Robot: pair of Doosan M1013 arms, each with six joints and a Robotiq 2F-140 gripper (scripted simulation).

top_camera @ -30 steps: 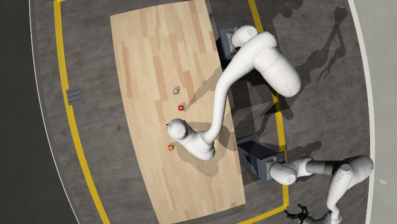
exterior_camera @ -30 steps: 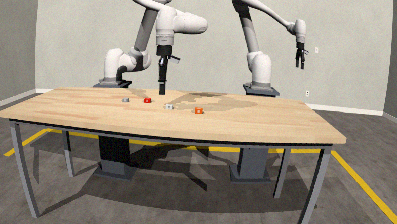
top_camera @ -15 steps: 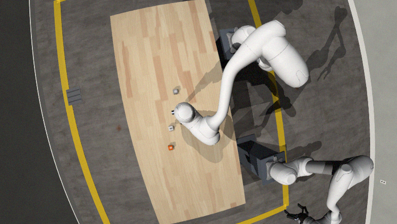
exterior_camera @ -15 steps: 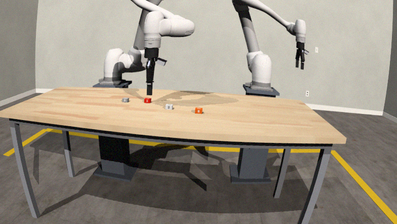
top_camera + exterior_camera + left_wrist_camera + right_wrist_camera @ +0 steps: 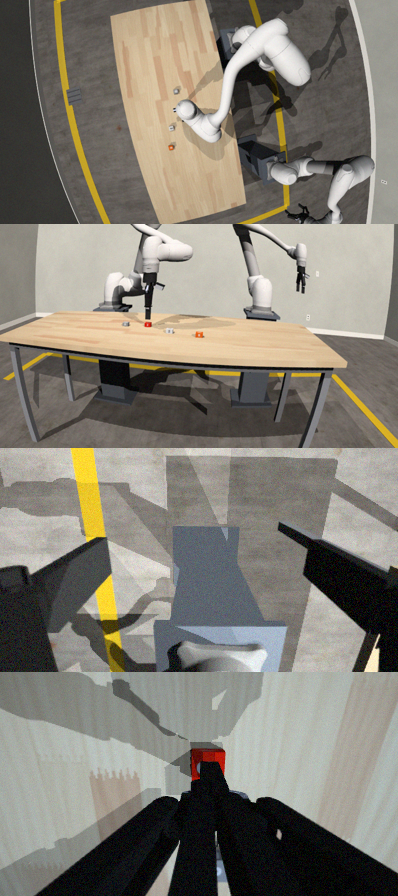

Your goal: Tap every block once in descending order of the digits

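The red block is 60 mm below my right hand. The rest, counted from my right hand: orange block: 260 mm to the left, 170 mm ahead, 60 mm below; white block: 120 mm to the left, 120 mm ahead, 60 mm below.
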